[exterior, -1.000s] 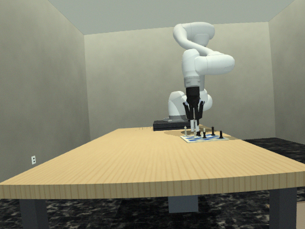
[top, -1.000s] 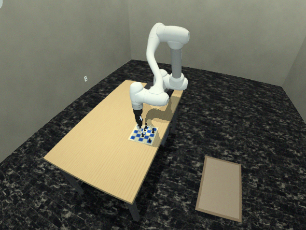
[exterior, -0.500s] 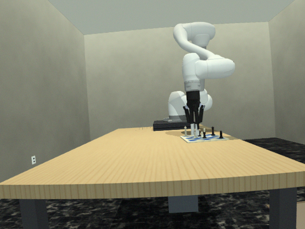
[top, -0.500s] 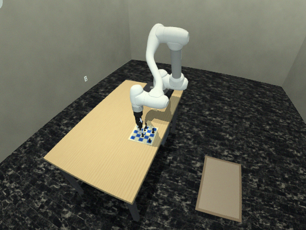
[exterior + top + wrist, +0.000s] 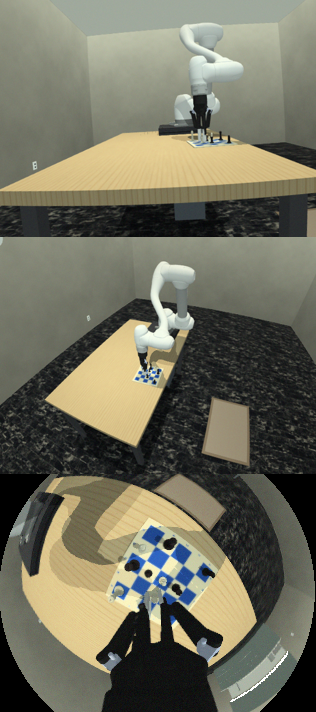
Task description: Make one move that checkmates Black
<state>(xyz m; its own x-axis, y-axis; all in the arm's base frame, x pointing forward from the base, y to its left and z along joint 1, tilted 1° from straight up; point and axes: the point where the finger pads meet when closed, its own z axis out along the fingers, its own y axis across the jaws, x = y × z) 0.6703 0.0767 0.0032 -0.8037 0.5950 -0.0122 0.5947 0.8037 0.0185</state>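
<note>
Right now my hand is 8 cm past the black piece, 3 cm to the right of it and 1 cm above it. The rest, counted from my hand: chessboard (1 cm behind, 4 cm to the left, 5 cm below).
</note>
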